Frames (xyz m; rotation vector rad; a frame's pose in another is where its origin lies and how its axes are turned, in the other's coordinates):
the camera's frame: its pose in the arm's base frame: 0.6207 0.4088 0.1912 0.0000 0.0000 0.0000
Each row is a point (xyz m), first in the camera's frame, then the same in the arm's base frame.
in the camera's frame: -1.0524 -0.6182 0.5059
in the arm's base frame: -0.4317 -0.2094 0.6971
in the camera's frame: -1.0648 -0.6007 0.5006
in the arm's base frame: -0.4441 -0.1919 0.6918
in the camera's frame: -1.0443 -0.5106 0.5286
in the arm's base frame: -0.4236 -0.1018 0.7198
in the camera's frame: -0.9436 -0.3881 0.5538
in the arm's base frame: -0.3229 0.0207 0.7450
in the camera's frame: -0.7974 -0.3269 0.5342
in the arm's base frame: -0.1767 0.0819 0.7254
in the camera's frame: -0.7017 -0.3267 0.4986
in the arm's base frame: -0.0810 0.0821 0.6898
